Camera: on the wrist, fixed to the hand. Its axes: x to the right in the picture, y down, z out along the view.
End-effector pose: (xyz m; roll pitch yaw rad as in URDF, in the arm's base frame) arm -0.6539 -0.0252 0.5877 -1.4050 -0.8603 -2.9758
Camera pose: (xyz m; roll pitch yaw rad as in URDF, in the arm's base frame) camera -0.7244 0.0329 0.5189 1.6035 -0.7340 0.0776
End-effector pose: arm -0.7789 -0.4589 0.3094 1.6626 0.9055 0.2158
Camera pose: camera -0.7376 -0.3726 0.3721 -1.4848 0.6829 -2.7457
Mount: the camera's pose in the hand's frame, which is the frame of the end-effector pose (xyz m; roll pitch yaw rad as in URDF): -0.0130 0.0777 -0.0829 -0.0308 -0.2312 -1.5447
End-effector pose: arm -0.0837 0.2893 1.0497 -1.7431 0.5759 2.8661
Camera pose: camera -0.0147 0.3685 1.0045 -2.1242 -0.8591 -2.7722
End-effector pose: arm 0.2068 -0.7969 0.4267 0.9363 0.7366 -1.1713
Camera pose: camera 0.3105 -0.7525 0.4454 -0.8879 0.5201 3.0406
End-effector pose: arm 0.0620 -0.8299 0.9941 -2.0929 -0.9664 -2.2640
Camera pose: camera -0.0320 -0.7700 0.9686 1.9925 -0.4503 0.0149
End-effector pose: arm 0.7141 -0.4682 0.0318 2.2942 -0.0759 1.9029
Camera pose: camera 0.7110 -0.4921 0.1436 2.9114 1.0687 -3.0021
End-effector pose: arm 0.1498 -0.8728 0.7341 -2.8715 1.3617 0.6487
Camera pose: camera 0.2524 -0.9168 0.7591 -1.8046 0.0168 2.1763
